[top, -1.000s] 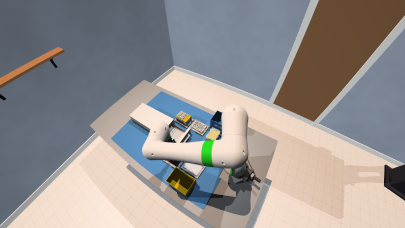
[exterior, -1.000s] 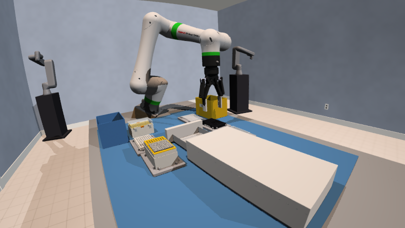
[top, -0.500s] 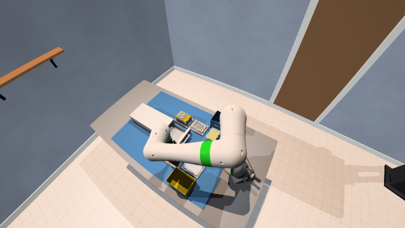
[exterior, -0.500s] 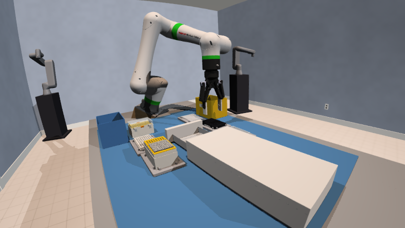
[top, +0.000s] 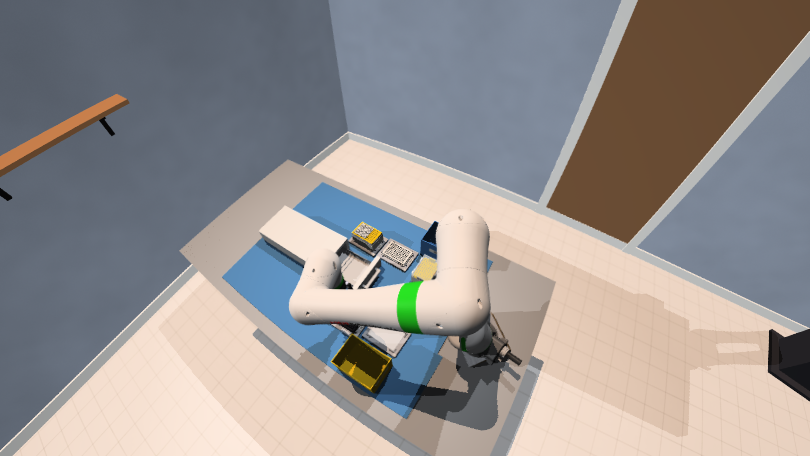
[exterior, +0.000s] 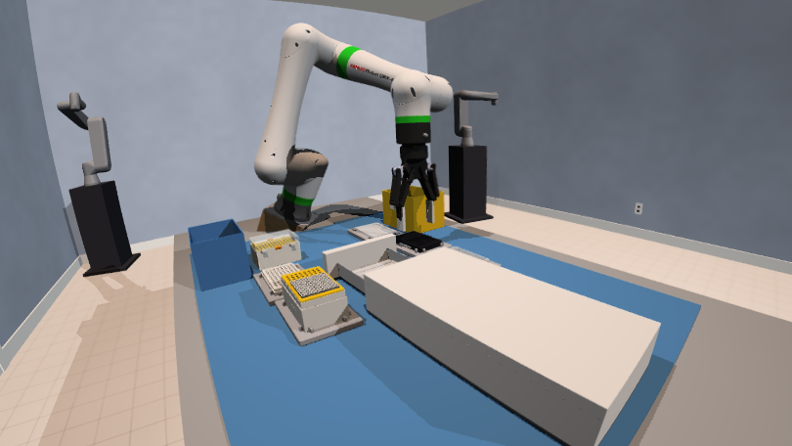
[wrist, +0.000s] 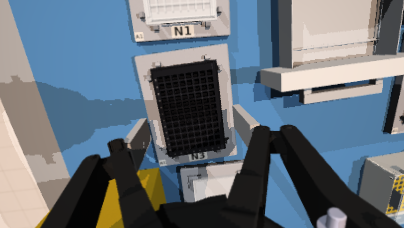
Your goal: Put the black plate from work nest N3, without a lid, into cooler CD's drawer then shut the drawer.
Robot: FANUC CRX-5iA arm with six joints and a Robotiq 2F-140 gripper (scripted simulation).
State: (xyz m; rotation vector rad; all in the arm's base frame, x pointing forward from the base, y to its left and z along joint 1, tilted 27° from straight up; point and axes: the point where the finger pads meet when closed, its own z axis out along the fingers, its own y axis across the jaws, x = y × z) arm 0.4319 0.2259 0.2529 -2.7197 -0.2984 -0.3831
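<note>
My hand is 7 cm above the black plate. Also, from my hand: nest N3: 8 cm below; yellow bin: 21 cm behind, 8 cm to the left, 5 cm below; drawer: 19 cm ahead, 16 cm to the right, 6 cm below.
</note>
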